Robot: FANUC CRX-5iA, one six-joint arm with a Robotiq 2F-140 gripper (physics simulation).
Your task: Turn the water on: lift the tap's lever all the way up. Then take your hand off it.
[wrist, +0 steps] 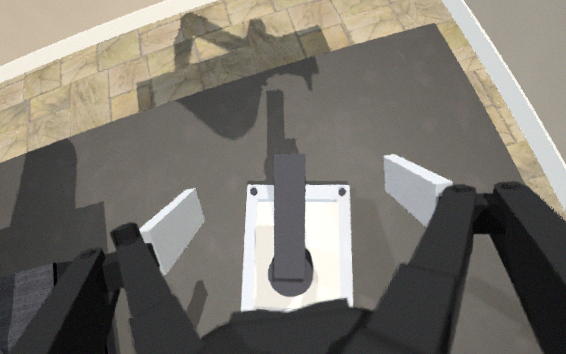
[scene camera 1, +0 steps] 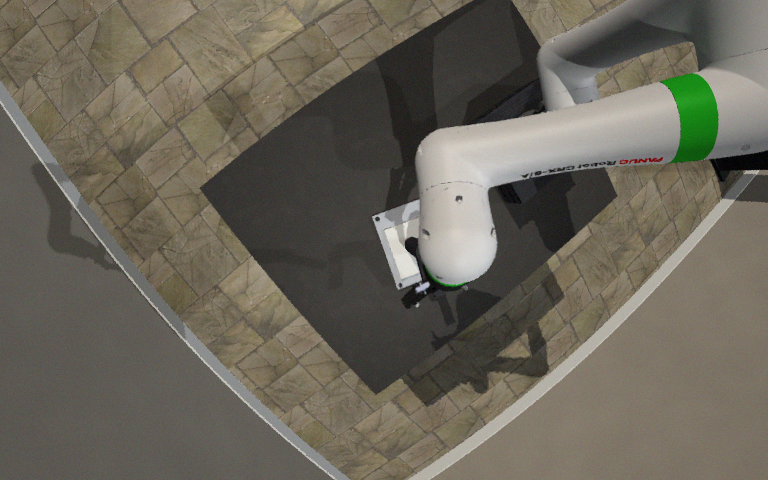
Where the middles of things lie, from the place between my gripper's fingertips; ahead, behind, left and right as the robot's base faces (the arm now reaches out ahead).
Right now my hand is 8 cm above the tap lever (wrist: 290,273), 2 cm to the left of it and 2 cm past it.
